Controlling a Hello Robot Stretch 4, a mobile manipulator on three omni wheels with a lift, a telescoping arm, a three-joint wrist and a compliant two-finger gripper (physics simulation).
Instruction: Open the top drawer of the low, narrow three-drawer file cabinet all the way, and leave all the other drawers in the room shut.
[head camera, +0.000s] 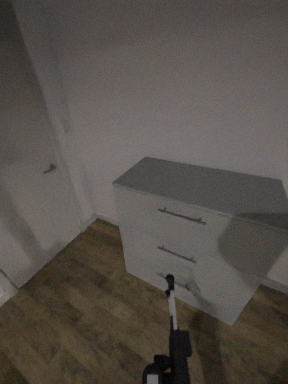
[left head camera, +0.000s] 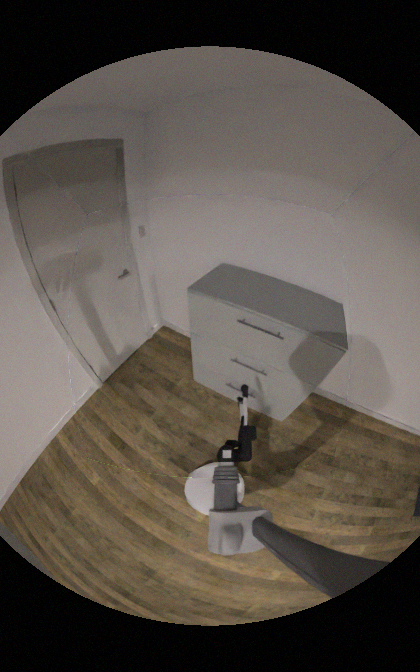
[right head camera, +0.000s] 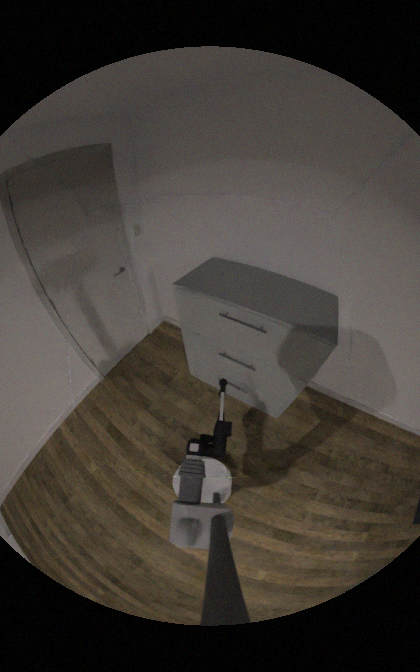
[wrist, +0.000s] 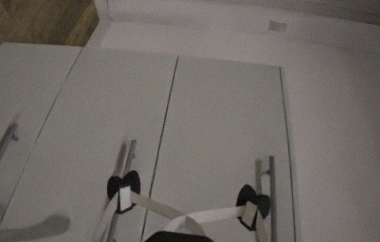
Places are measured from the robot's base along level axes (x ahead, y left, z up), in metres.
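Pixels of known places: gripper, fingertip midpoint: (head camera: 169, 282) (wrist: 188, 192).
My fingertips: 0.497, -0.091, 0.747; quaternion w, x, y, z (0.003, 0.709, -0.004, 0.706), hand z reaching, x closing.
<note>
Ahead of a thing's pixels: the offset from my fingertips to its top centre, as dx, dy, dz. "spot": to the spot under its first point. Level surfaces: height alone.
The low three-drawer cabinet (head camera: 210, 185) (left head camera: 270, 290) (right head camera: 260, 285) stands against the wall, its drawers looking shut. The top drawer {spot: +0.402, +0.154, +0.094} (head camera: 137, 210) (left head camera: 210, 320) (right head camera: 197, 310) (wrist: 220, 120) has a grey bar handle {spot: +0.240, -0.085, +0.184} (head camera: 181, 216) (left head camera: 260, 329) (right head camera: 243, 322) (wrist: 272, 190). My gripper (head camera: 169, 285) (left head camera: 242, 394) (right head camera: 222, 387) (wrist: 188, 192) is open and empty, in front of the cabinet, its fingers one above the other. The wrist view is turned sideways, with the cabinet's top edge at the right. There, one fingertip shows just beside the top handle, the other over the middle handle {spot: +0.281, -0.003, -0.141} (wrist: 131, 155). The gap to the cabinet is unclear.
The bottom handle {spot: +0.279, -0.012, -0.463} (wrist: 8, 140) shows at the left of the wrist view. A door (head camera: 25, 200) (left head camera: 95, 280) (right head camera: 90, 280) is in the wall left of the cabinet. Wood floor {dz -0.775} (head camera: 75, 320) (left head camera: 140, 425) lies around the base. My arm casts a shadow on the floor and cabinet.
</note>
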